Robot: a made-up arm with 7 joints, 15 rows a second.
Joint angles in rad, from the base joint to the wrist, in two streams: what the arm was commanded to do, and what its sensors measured. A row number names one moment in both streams.
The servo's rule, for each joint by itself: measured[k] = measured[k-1] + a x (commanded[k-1-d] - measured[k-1]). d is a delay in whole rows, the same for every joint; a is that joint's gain. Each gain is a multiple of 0.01, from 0.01 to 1. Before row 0 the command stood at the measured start. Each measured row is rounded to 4 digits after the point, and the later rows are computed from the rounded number. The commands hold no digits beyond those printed.
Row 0, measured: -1.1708 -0.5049 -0.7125 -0.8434 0.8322 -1.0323 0.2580
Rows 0 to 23, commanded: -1.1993 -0.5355 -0.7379 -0.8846 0.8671 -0.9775 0.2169; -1.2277 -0.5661 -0.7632 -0.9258 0.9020 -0.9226 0.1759; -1.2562 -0.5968 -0.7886 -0.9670 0.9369 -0.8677 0.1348; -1.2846 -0.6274 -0.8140 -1.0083 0.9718 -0.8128 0.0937; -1.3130 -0.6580 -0.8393 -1.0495 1.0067 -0.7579 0.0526; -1.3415 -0.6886 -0.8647 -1.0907 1.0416 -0.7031 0.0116; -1.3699 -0.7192 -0.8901 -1.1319 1.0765 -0.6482 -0.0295; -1.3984 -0.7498 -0.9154 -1.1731 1.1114 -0.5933 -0.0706; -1.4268 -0.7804 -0.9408 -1.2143 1.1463 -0.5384 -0.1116; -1.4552 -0.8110 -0.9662 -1.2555 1.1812 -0.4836 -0.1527; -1.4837 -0.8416 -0.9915 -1.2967 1.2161 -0.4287 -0.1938; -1.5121 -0.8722 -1.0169 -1.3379 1.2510 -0.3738 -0.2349; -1.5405 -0.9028 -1.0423 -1.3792 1.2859 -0.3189 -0.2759; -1.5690 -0.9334 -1.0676 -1.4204 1.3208 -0.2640 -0.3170; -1.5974 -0.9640 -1.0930 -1.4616 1.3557 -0.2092 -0.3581; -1.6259 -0.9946 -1.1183 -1.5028 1.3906 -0.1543 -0.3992; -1.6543 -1.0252 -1.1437 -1.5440 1.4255 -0.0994 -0.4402; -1.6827 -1.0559 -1.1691 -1.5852 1.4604 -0.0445 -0.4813; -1.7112 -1.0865 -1.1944 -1.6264 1.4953 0.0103 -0.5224; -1.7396 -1.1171 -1.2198 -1.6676 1.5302 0.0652 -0.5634; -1.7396 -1.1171 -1.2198 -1.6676 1.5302 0.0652 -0.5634; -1.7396 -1.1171 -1.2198 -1.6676 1.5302 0.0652 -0.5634; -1.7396 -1.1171 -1.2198 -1.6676 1.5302 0.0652 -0.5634; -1.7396 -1.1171 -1.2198 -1.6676 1.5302 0.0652 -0.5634
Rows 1 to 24, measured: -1.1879 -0.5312 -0.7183 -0.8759 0.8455 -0.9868 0.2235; -1.2118 -0.5612 -0.7286 -0.9153 0.8670 -0.9335 0.1835; -1.2384 -0.5918 -0.7424 -0.9561 0.8936 -0.8789 0.1426; -1.2661 -0.6224 -0.7589 -0.9973 0.9233 -0.8240 0.1015; -1.2942 -0.6530 -0.7774 -1.0385 0.9550 -0.7691 0.0604; -1.3226 -0.6836 -0.7975 -1.0797 0.9879 -0.7143 0.0194; -1.3510 -0.7142 -0.8188 -1.1209 1.0216 -0.6594 -0.0217; -1.3794 -0.7448 -0.8410 -1.1621 1.0557 -0.6045 -0.0628; -1.4078 -0.7754 -0.8640 -1.2033 1.0901 -0.5496 -0.1038; -1.4362 -0.8060 -0.8875 -1.2445 1.1247 -0.4948 -0.1449; -1.4647 -0.8366 -0.9114 -1.2857 1.1594 -0.4399 -0.1860; -1.4931 -0.8672 -0.9357 -1.3269 1.1942 -0.3850 -0.2271; -1.5215 -0.8978 -0.9602 -1.3682 1.2290 -0.3301 -0.2681; -1.5500 -0.9284 -0.9849 -1.4094 1.2639 -0.2752 -0.3092; -1.5784 -0.9590 -1.0098 -1.4506 1.2988 -0.2204 -0.3503; -1.6069 -0.9896 -1.0348 -1.4918 1.3337 -0.1655 -0.3914; -1.6353 -1.0202 -1.0598 -1.5330 1.3686 -0.1106 -0.4324; -1.6637 -1.0509 -1.0849 -1.5742 1.4035 -0.0557 -0.4735; -1.6922 -1.0815 -1.1101 -1.6154 1.4384 -0.0009 -0.5146; -1.7206 -1.1121 -1.1353 -1.6566 1.4733 0.0540 -0.5556; -1.7320 -1.1164 -1.1547 -1.6653 1.4949 0.0633 -0.5622; -1.7366 -1.1170 -1.1697 -1.6671 1.5083 0.0649 -0.5632; -1.7384 -1.1171 -1.1812 -1.6675 1.5166 0.0651 -0.5634; -1.7391 -1.1171 -1.1901 -1.6676 1.5218 0.0652 -0.5634
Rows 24 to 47, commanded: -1.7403 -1.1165 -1.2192 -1.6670 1.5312 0.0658 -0.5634; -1.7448 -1.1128 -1.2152 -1.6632 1.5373 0.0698 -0.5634; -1.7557 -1.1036 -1.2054 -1.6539 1.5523 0.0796 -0.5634; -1.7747 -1.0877 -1.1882 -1.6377 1.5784 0.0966 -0.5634; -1.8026 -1.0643 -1.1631 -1.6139 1.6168 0.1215 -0.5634; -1.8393 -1.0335 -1.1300 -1.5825 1.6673 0.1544 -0.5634; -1.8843 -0.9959 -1.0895 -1.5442 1.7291 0.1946 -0.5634; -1.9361 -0.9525 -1.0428 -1.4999 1.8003 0.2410 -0.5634; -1.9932 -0.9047 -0.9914 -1.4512 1.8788 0.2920 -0.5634; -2.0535 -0.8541 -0.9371 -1.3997 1.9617 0.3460 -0.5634; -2.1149 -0.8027 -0.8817 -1.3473 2.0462 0.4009 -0.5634; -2.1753 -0.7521 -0.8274 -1.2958 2.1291 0.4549 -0.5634; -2.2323 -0.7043 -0.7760 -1.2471 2.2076 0.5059 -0.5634; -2.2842 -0.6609 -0.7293 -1.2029 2.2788 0.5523 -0.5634; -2.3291 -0.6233 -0.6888 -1.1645 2.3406 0.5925 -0.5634; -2.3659 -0.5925 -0.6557 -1.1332 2.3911 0.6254 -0.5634; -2.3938 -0.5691 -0.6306 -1.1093 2.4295 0.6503 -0.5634; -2.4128 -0.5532 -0.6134 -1.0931 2.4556 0.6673 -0.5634; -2.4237 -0.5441 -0.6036 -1.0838 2.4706 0.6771 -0.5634; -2.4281 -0.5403 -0.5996 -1.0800 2.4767 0.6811 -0.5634; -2.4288 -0.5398 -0.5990 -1.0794 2.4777 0.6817 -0.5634; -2.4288 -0.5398 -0.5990 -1.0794 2.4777 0.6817 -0.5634; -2.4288 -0.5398 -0.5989 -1.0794 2.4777 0.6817 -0.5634; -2.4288 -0.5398 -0.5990 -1.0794 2.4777 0.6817 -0.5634
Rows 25 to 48, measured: -1.7398 -1.1166 -1.1968 -1.6671 1.5254 0.0657 -0.5634; -1.7428 -1.1133 -1.2010 -1.6640 1.5299 0.0691 -0.5634; -1.7505 -1.1050 -1.2020 -1.6560 1.5384 0.0778 -0.5634; -1.7650 -1.0901 -1.1988 -1.6415 1.5536 0.0934 -0.5634; -1.7876 -1.0679 -1.1906 -1.6197 1.5776 0.1167 -0.5634; -1.8186 -1.0383 -1.1767 -1.5903 1.6117 0.1480 -0.5634; -1.8580 -1.0018 -1.1566 -1.5539 1.6563 0.1867 -0.5634; -1.9049 -0.9594 -1.1304 -1.5112 1.7110 0.2318 -0.5634; -1.9579 -0.9124 -1.0984 -1.4638 1.7748 0.2818 -0.5634; -2.0153 -0.8623 -1.0613 -1.4132 1.8458 0.3351 -0.5634; -2.0751 -0.8110 -1.0200 -1.3611 1.9220 0.3897 -0.5634; -2.1352 -0.7603 -0.9757 -1.3095 2.0007 0.4438 -0.5634; -2.1935 -0.7121 -0.9298 -1.2602 2.0793 0.4953 -0.5634; -2.2479 -0.6681 -0.8837 -1.2149 2.1551 0.5426 -0.5634; -2.2966 -0.6296 -0.8389 -1.1751 2.2256 0.5840 -0.5634; -2.3382 -0.5977 -0.7968 -1.1420 2.2885 0.6184 -0.5634; -2.3716 -0.5731 -0.7586 -1.1162 2.3421 0.6449 -0.5634; -2.3963 -0.5560 -0.7252 -1.0980 2.3852 0.6635 -0.5634; -2.4127 -0.5458 -0.6972 -1.0868 2.4177 0.6748 -0.5634; -2.4219 -0.5411 -0.6748 -1.0814 2.4401 0.6800 -0.5634; -2.4260 -0.5400 -0.6574 -1.0798 2.4544 0.6814 -0.5634; -2.4277 -0.5398 -0.6440 -1.0795 2.4633 0.6816 -0.5634; -2.4284 -0.5398 -0.6336 -1.0794 2.4688 0.6817 -0.5634; -2.4286 -0.5398 -0.6256 -1.0794 2.4722 0.6817 -0.5634
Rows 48 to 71, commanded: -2.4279 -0.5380 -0.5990 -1.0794 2.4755 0.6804 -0.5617; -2.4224 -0.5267 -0.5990 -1.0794 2.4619 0.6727 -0.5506; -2.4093 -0.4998 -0.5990 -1.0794 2.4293 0.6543 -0.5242; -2.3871 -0.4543 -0.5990 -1.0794 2.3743 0.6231 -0.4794; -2.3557 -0.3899 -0.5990 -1.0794 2.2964 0.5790 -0.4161; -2.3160 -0.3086 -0.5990 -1.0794 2.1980 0.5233 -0.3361; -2.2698 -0.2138 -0.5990 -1.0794 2.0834 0.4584 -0.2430; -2.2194 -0.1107 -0.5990 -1.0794 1.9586 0.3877 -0.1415; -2.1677 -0.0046 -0.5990 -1.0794 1.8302 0.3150 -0.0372; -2.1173 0.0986 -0.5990 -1.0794 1.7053 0.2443 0.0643; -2.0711 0.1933 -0.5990 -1.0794 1.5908 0.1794 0.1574; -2.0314 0.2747 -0.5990 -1.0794 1.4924 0.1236 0.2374; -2.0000 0.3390 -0.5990 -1.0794 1.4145 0.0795 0.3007; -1.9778 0.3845 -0.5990 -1.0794 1.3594 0.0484 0.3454; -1.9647 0.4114 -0.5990 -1.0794 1.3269 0.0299 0.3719; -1.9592 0.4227 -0.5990 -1.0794 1.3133 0.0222 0.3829; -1.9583 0.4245 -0.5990 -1.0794 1.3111 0.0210 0.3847; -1.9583 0.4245 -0.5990 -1.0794 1.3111 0.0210 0.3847; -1.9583 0.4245 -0.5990 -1.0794 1.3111 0.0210 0.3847; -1.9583 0.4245 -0.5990 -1.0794 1.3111 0.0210 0.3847; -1.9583 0.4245 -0.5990 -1.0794 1.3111 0.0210 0.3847; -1.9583 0.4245 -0.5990 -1.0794 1.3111 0.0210 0.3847; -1.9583 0.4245 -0.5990 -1.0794 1.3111 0.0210 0.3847; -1.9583 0.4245 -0.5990 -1.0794 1.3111 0.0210 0.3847
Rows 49 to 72, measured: -2.4282 -0.5383 -0.6195 -1.0794 2.4735 0.6806 -0.5620; -2.4247 -0.5283 -0.6148 -1.0794 2.4691 0.6740 -0.5524; -2.4155 -0.5038 -0.6112 -1.0794 2.4540 0.6576 -0.5287; -2.3985 -0.4612 -0.6084 -1.0794 2.4237 0.6290 -0.4873; -2.3728 -0.3999 -0.6062 -1.0794 2.3753 0.5875 -0.4275; -2.3387 -0.3214 -0.6045 -1.0794 2.3079 0.5342 -0.3507; -2.2974 -0.2289 -0.6032 -1.0794 2.2226 0.4713 -0.2602; -2.2506 -0.1272 -0.6022 -1.0794 2.1223 0.4019 -0.1605; -2.2009 -0.0218 -0.6015 -1.0794 2.0113 0.3298 -0.0569; -2.1507 0.0817 -0.6009 -1.0794 1.8950 0.2588 0.0449; -2.1029 0.1777 -0.6005 -1.0794 1.7794 0.1929 0.1394; -2.0600 0.2611 -0.6002 -1.0794 1.6703 0.1354 0.2217; -2.0240 0.3281 -0.5999 -1.0794 1.5731 0.0890 0.2881; -1.9963 0.3766 -0.5997 -1.0794 1.4919 0.0553 0.3362; -1.9773 0.4065 -0.5995 -1.0794 1.4292 0.0342 0.3662; -1.9664 0.4204 -0.5994 -1.0794 1.3852 0.0242 0.3802; -1.9615 0.4239 -0.5993 -1.0794 1.3570 0.0215 0.3840; -1.9596 0.4244 -0.5992 -1.0794 1.3396 0.0211 0.3846; -1.9588 0.4245 -0.5992 -1.0794 1.3288 0.0210 0.3847; -1.9585 0.4245 -0.5992 -1.0794 1.3221 0.0210 0.3847; -1.9584 0.4245 -0.5992 -1.0794 1.3179 0.0210 0.3847; -1.9583 0.4245 -0.5992 -1.0794 1.3153 0.0210 0.3847; -1.9583 0.4245 -0.5992 -1.0794 1.3137 0.0210 0.3847; -1.9583 0.4245 -0.5992 -1.0794 1.3127 0.0210 0.3847
